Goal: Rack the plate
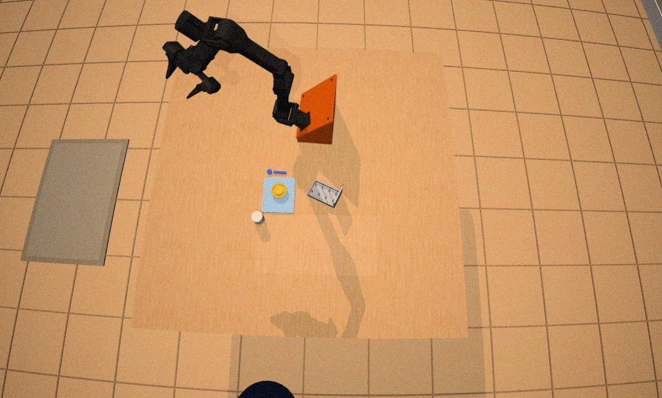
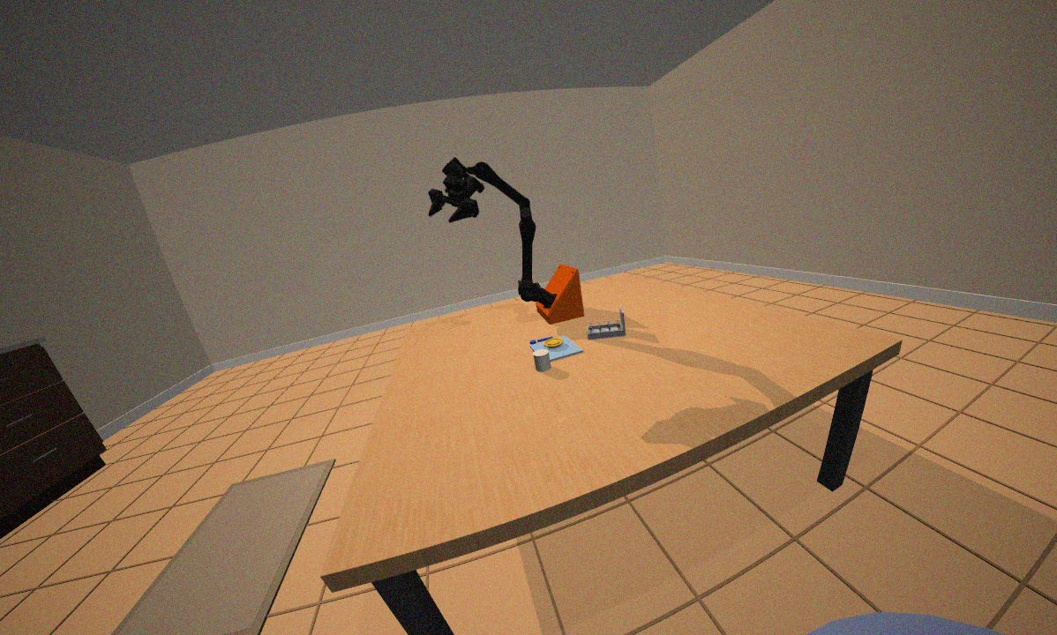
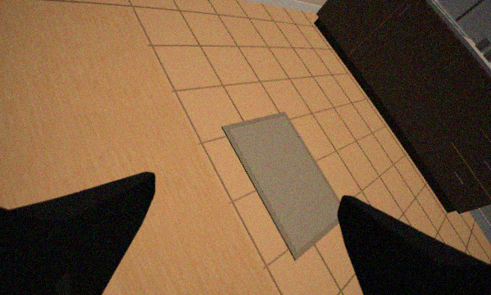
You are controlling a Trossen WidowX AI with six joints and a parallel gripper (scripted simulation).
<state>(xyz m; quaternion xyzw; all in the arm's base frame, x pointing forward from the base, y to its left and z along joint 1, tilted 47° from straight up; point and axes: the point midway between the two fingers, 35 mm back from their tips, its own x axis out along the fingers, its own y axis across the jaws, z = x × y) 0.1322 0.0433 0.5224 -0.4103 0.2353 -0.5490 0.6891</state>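
My gripper tip is now 460 mm above the yellow plate, 240 mm to the right of it and 200 mm short of it. The rest, counted from my gripper tip: white cup 450 mm below, 310 mm ahead, 150 mm to the left; light blue mat 470 mm below, 240 mm to the left, 210 mm ahead; blue spoon 470 mm below, 220 mm to the left, 110 mm ahead.
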